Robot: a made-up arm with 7 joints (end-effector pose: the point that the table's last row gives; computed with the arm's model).
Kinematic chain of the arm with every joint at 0, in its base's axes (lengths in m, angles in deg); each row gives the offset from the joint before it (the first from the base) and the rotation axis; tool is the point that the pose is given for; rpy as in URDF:
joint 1: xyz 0 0 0.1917 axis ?
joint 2: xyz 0 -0.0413 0.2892 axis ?
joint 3: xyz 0 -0.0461 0.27 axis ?
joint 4: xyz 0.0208 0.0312 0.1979 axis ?
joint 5: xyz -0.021 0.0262 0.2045 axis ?
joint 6: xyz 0 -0.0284 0.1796 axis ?
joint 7: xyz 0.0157 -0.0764 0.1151 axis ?
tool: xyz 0 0 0 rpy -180 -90 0
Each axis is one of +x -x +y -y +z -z.
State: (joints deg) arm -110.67 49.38 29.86 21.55 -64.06 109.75 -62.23
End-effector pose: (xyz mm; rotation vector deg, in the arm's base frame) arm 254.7 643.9 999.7 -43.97 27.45 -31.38
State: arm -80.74 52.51 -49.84 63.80 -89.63 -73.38 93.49
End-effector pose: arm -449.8 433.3 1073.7 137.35 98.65 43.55
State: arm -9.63 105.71 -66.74 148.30 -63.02 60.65 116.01
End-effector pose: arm -288.2 -368.5 667.5 -13.61 99.14 -63.93
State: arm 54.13 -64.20 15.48 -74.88 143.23 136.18 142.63
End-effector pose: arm 337.8 346.9 1006.3 70.05 11.71 158.57
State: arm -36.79 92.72 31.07 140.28 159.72 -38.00 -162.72
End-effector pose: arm 27.1 304.1 692.0 65.61 -108.25 -121.94
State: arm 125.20 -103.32 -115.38 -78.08 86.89 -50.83 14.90
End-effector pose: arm -490.3 338.2 34.3 -13.56 102.15 24.59
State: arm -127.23 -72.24 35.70 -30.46 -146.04 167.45 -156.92
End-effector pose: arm -386.4 -435.2 904.1 35.20 -118.23 127.14
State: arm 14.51 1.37 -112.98 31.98 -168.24 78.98 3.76
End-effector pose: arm 139.9 -412.4 1272.7 21.95 9.81 -82.25
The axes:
joint 1: +z
joint 2: -y
joint 3: +z
joint 4: +y
joint 5: +z
joint 6: -y
joint 7: +x

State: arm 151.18 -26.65 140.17 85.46 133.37 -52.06 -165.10
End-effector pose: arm 150.3 -142.5 1159.5 -40.05 88.53 104.29
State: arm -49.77 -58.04 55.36 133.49 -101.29 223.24 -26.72
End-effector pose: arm 404.1 -188.5 527.2 8.44 -11.03 -123.60
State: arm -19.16 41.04 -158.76 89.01 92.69 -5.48 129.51
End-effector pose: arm -684.0 -141.8 481.5 70.43 8.24 -11.61
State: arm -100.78 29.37 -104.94 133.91 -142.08 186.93 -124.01
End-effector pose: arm -359.3 180.7 812.0 65.30 71.34 -47.99
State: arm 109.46 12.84 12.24 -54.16 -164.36 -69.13 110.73
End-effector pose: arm 225.7 -493.8 952.5 33.11 -154.98 -68.36
